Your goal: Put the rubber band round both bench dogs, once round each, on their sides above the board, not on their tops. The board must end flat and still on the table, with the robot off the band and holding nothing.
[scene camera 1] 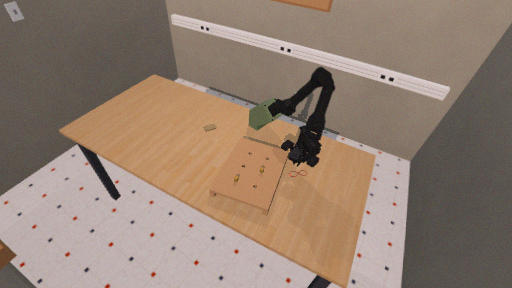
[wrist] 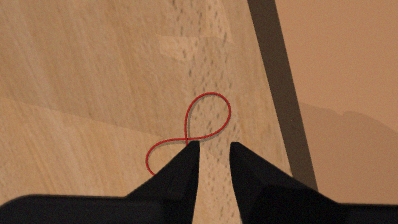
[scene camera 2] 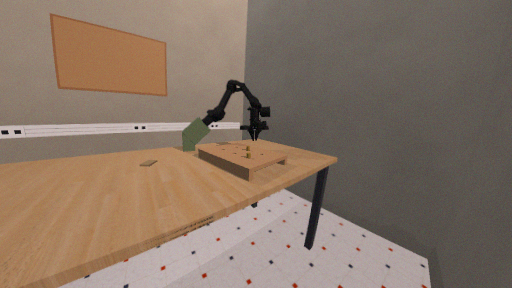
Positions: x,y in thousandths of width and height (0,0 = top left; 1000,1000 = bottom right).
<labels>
wooden board: scene camera 1 458,634; wrist 818,324; scene camera 2 474,557
</labels>
